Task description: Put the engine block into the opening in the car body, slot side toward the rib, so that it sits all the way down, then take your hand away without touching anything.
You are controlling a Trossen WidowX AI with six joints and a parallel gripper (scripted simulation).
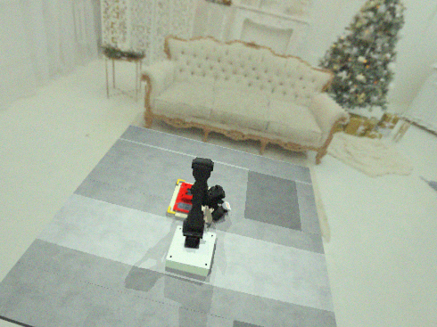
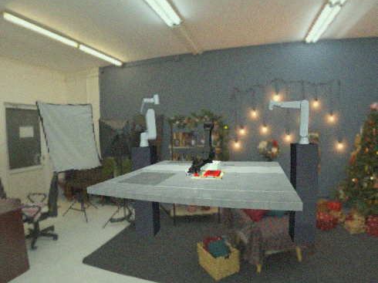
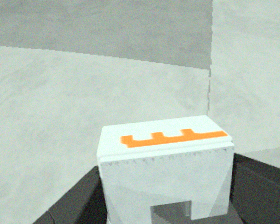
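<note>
Right now the engine block is 1 cm to the left of my gripper tip.
</note>
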